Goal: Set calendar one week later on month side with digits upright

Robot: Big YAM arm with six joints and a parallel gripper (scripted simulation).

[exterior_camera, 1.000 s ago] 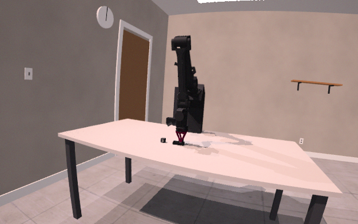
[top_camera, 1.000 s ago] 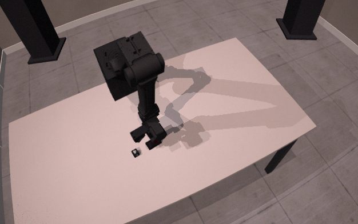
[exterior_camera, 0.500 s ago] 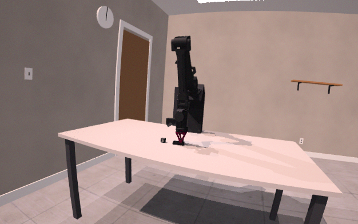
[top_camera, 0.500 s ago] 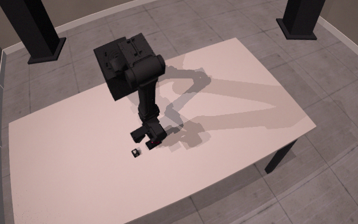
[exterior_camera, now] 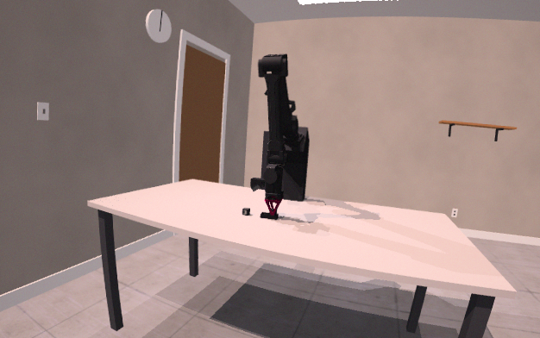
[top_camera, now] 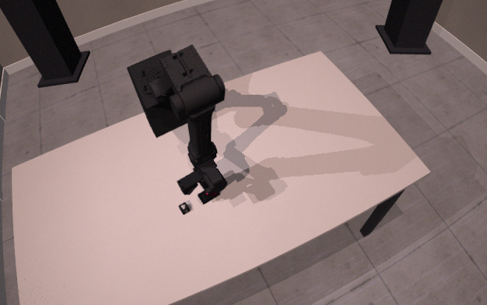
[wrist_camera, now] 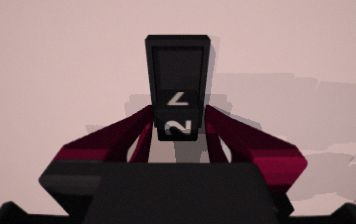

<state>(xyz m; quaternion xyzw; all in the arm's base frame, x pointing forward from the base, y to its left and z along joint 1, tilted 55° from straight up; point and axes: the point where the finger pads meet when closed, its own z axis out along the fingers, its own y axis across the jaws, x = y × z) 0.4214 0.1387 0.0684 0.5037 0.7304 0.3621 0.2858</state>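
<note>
The black tray lies 10 mm ahead of my hand, 10 mm to the right of it and 20 mm below it. Round my hand: black calendar block 70 mm ahead, 100 mm to the right, 10 mm below.
</note>
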